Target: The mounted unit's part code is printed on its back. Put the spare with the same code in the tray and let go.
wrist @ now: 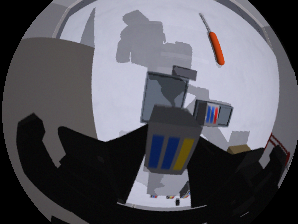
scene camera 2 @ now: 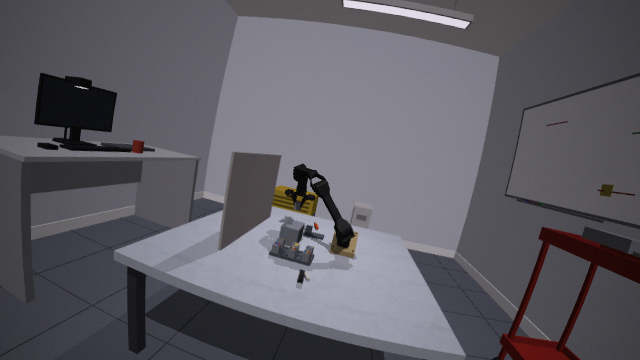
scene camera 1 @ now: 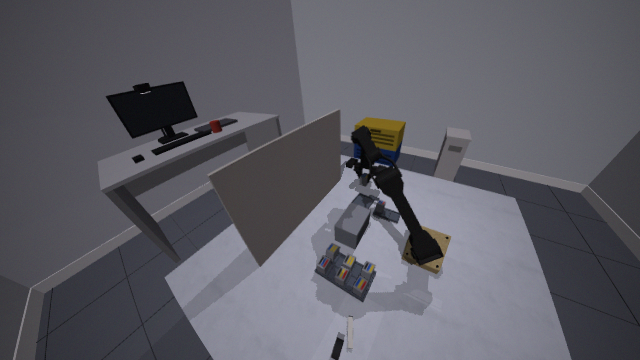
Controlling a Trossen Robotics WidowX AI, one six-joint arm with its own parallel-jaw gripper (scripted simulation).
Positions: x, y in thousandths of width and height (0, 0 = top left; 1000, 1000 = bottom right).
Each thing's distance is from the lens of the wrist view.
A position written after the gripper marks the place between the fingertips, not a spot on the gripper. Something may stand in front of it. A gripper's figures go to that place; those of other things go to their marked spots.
gripper (wrist: 565, 583): 10 cm
grey spare (wrist: 582, 600): 6 cm
grey mounted unit (wrist: 552, 828): 29 cm
The marked spots on the grey mounted unit and the grey spare are 24 cm apart.
